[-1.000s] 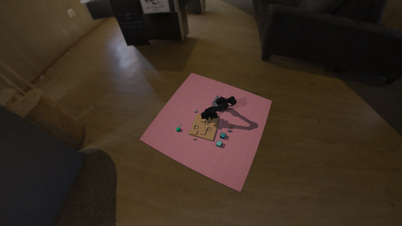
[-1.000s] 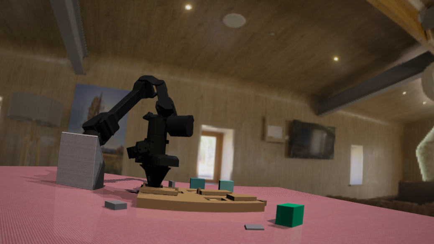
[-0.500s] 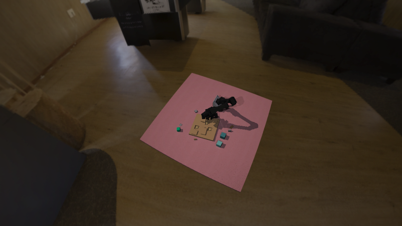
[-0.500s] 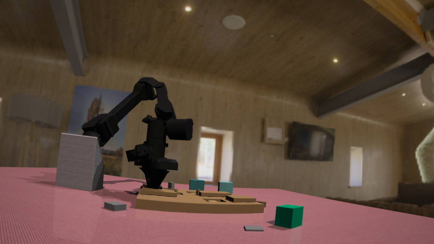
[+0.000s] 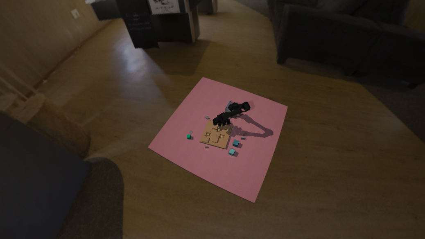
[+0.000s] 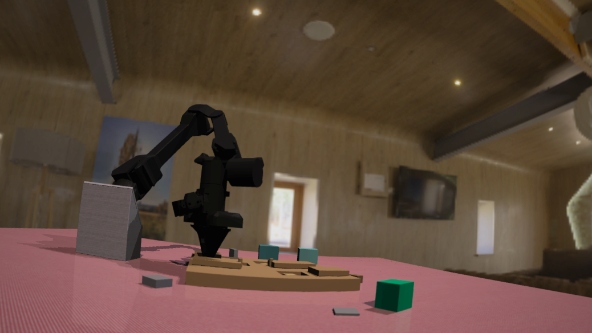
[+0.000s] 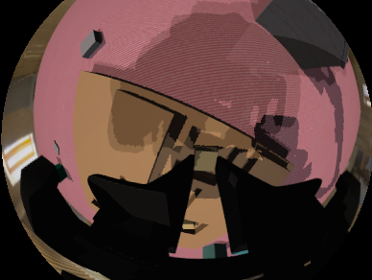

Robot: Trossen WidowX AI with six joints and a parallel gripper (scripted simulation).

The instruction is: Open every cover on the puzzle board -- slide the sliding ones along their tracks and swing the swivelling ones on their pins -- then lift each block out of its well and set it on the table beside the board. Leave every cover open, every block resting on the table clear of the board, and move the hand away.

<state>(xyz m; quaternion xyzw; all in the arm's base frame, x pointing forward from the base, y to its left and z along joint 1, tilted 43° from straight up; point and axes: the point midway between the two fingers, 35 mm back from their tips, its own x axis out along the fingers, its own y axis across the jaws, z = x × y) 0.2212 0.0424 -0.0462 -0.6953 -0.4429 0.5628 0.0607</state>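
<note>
The puzzle board lies 110 mm ahead of my gripper tip. From my gripper tip the other things lie so: dark teal block (130 mm ahead, 240 mm to the left); grey piece (20 mm ahead, 280 mm to the left, 10 mm below); orange piece (40 mm behind, 280 mm to the left, 20 mm below).
</note>
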